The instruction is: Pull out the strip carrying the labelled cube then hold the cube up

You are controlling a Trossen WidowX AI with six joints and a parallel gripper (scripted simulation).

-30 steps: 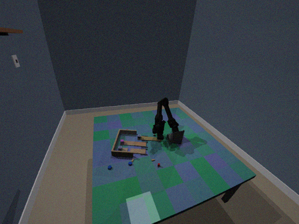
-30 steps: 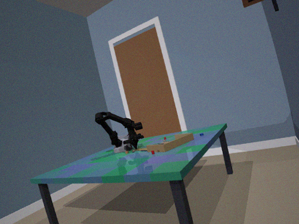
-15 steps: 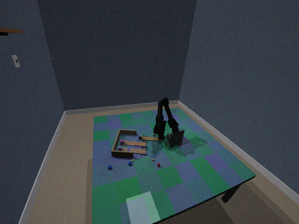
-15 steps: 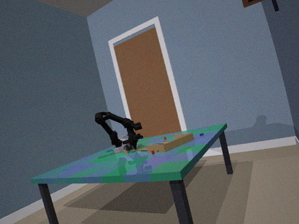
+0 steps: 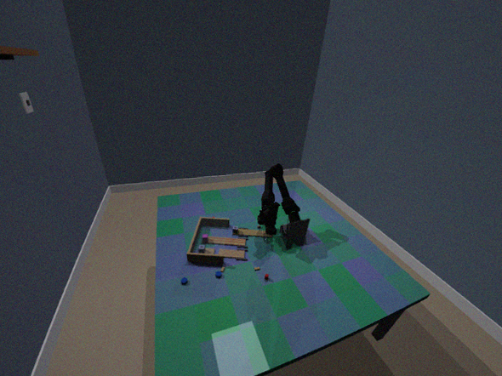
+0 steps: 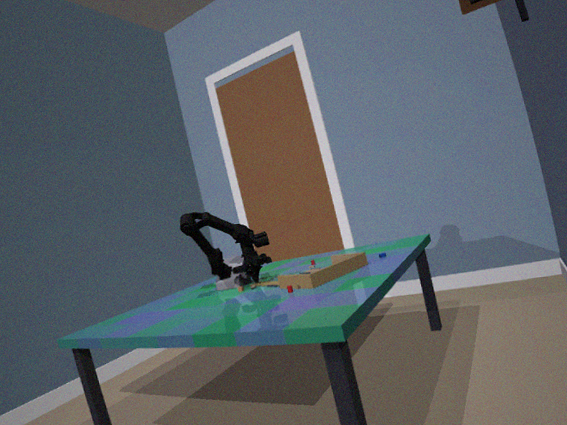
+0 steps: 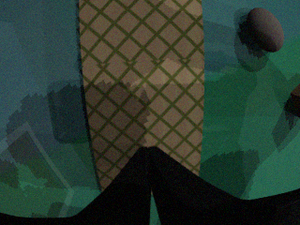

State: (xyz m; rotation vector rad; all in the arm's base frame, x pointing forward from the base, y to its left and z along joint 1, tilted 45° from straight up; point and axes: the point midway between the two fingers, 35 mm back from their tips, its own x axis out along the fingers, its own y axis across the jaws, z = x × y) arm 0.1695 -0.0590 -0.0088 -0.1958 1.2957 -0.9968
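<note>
The cross-hatched tan strip is 90 mm ahead of my gripper tip and 50 mm to the right of it. Also, from my gripper tip: brown block: 100 mm to the right, 30 mm behind.
</note>
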